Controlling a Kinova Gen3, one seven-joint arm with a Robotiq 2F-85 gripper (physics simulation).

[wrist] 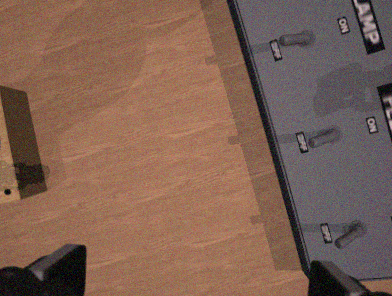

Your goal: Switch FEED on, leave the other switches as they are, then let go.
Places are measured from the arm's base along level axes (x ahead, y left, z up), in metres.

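Pixels of known places: gripper, fingertip midpoint: (196, 279).
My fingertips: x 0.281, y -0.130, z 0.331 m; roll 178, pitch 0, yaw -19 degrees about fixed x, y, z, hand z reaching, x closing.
Observation:
Ahead of a thing's pixels: the offset from my fingertips to its top centre. "pt": to the spot under its first point. Level surfaces: height alone.
The grey switch panel {pt 0.319 m down, 0.172 m ahead, 0.046 m right} (350, 180) fills the right of the wrist view. The FEED switch {0.286 m down, 0.149 m ahead, 0.012 m left} (324, 137) is a small grey lever leaning toward its OFF label, with the ON label {pt 0.299 m down, 0.207 m ahead, 0.012 m left} (371, 125) on its other side. The FEED name plate {pt 0.288 m down, 0.226 m ahead, 0.028 m left} (387, 107) is cut off by the right edge. Above it, the switch {0.286 m down, 0.149 m ahead, 0.132 m left} (296, 38) beside the plate ending in "AMP" {pt 0.286 m down, 0.231 m ahead, 0.122 m left} (369, 25) leans toward OFF. A lower switch {0.286 m down, 0.149 m ahead, 0.108 m right} (350, 234) also leans to its OFF side. My gripper (196, 279) is open and empty, its fingers wide apart at the bottom of the view, apart from the FEED lever.
A tan box (10, 150) with a dark side and a small black dot stands at the left edge of the view. The wooden table top {0.418 m down} (140, 150) lies between it and the panel. The panel's black side edge runs down beside the levers. The right finger overlaps the panel's lower corner in view.

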